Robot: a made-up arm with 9 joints. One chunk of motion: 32 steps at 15 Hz.
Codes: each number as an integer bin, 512 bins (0 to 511) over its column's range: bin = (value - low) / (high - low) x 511, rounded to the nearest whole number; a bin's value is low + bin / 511 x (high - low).
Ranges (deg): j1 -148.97..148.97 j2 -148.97..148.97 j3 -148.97..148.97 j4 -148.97..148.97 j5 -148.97..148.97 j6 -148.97..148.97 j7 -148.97..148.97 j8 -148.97..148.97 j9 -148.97..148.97
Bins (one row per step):
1: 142 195 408 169 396 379 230 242 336
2: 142 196 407 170 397 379 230 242 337
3: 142 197 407 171 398 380 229 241 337
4: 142 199 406 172 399 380 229 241 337
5: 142 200 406 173 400 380 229 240 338
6: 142 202 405 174 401 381 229 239 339
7: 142 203 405 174 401 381 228 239 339
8: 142 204 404 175 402 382 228 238 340
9: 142 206 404 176 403 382 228 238 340
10: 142 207 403 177 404 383 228 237 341
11: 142 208 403 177 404 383 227 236 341
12: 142 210 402 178 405 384 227 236 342
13: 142 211 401 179 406 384 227 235 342
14: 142 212 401 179 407 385 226 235 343
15: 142 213 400 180 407 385 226 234 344
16: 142 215 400 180 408 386 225 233 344
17: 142 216 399 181 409 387 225 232 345
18: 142 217 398 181 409 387 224 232 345
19: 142 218 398 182 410 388 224 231 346
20: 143 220 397 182 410 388 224 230 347
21: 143 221 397 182 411 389 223 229 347
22: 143 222 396 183 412 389 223 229 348
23: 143 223 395 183 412 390 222 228 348
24: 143 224 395 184 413 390 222 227 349
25: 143 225 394 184 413 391 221 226 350
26: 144 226 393 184 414 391 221 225 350
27: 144 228 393 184 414 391 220 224 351
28: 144 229 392 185 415 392 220 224 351
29: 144 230 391 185 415 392 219 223 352
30: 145 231 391 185 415 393 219 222 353
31: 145 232 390 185 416 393 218 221 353
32: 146 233 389 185 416 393 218 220 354
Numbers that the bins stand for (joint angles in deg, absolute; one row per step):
1: -66.18 -35.27 88.92 -50.43 81.92 72.01 -14.87 -7.87 46.94
2: -66.18 -34.69 88.33 -49.85 82.50 72.01 -14.87 -7.87 47.52
3: -66.18 -34.11 88.33 -49.27 83.09 72.59 -15.45 -8.45 47.52
4: -66.18 -32.94 87.75 -48.68 83.67 72.59 -15.45 -8.45 47.52
5: -66.18 -32.36 87.75 -48.10 84.25 72.59 -15.45 -9.04 48.10
6: -66.18 -31.19 87.17 -47.52 84.83 73.17 -15.45 -9.62 48.68
7: -66.18 -30.61 87.17 -47.52 84.83 73.17 -16.03 -9.62 48.68
8: -66.18 -30.03 86.58 -46.94 85.42 73.76 -16.03 -10.20 49.27
9: -66.18 -28.86 86.58 -46.35 86.00 73.76 -16.03 -10.20 49.27
10: -66.18 -28.28 86.00 -45.77 86.58 74.34 -16.03 -10.79 49.85
11: -66.18 -27.70 86.00 -45.77 86.58 74.34 -16.62 -11.37 49.85
12: -66.18 -26.53 85.42 -45.19 87.17 74.92 -16.62 -11.37 50.43
13: -66.18 -25.95 84.83 -44.60 87.75 74.92 -16.62 -11.95 50.43
14: -66.18 -25.36 84.83 -44.60 88.33 75.51 -17.20 -11.95 51.02
15: -66.18 -24.78 84.25 -44.02 88.33 75.51 -17.20 -12.54 51.60
16: -66.18 -23.61 84.25 -44.02 88.92 76.09 -17.78 -13.12 51.60
17: -66.18 -23.03 83.67 -43.44 89.50 76.67 -17.78 -13.70 52.18
18: -66.18 -22.45 83.09 -43.44 89.50 76.67 -18.37 -13.70 52.18
19: -66.18 -21.86 83.09 -42.85 90.08 77.25 -18.37 -14.28 52.77
20: -65.59 -20.70 82.50 -42.85 90.08 77.25 -18.37 -14.87 53.35
21: -65.59 -20.12 82.50 -42.85 90.66 77.84 -18.95 -15.45 53.35
22: -65.59 -19.53 81.92 -42.27 91.25 77.84 -18.95 -15.45 53.93
23: -65.59 -18.95 81.34 -42.27 91.25 78.42 -19.53 -16.03 53.93
24: -65.59 -18.37 81.34 -41.69 91.83 78.42 -19.53 -16.62 54.52
25: -65.59 -17.78 80.75 -41.69 91.83 79.00 -20.12 -17.20 55.10
26: -65.01 -17.20 80.17 -41.69 92.41 79.00 -20.12 -17.78 55.10
27: -65.01 -16.03 80.17 -41.69 92.41 79.00 -20.70 -18.37 55.68
28: -65.01 -15.45 79.59 -41.11 93.00 79.59 -20.70 -18.37 55.68
29: -65.01 -14.87 79.00 -41.11 93.00 79.59 -21.28 -18.95 56.26
30: -64.43 -14.28 79.00 -41.11 93.00 80.17 -21.28 -19.53 56.85
31: -64.43 -13.70 78.42 -41.11 93.58 80.17 -21.86 -20.12 56.85
32: -63.84 -13.12 77.84 -41.11 93.58 80.17 -21.86 -20.70 57.43

